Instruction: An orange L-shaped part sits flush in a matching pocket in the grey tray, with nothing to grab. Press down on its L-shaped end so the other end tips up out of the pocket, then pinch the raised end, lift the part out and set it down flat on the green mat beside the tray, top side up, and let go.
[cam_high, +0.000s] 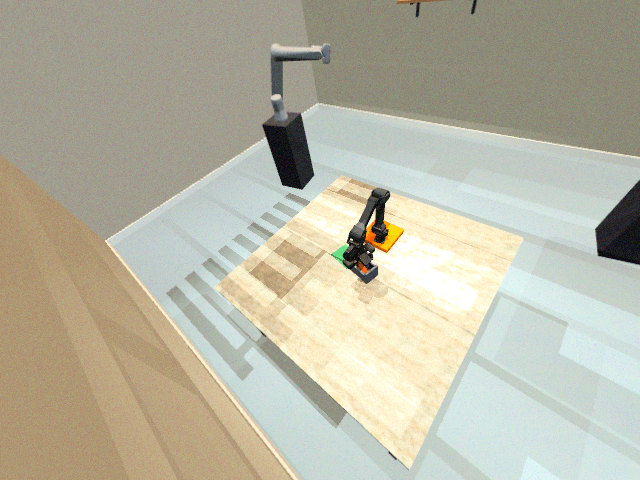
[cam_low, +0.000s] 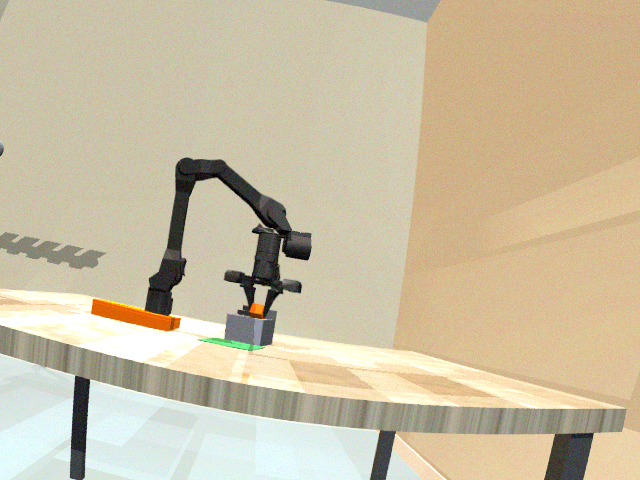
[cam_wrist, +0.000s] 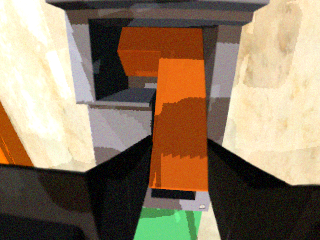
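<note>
Right now my gripper tip is 70 mm past the green mat, 130 mm to the left of it and 80 mm above it. The rest, counted from my gripper tip: orange L-shaped part: 40 mm to the left, 30 mm below.
</note>
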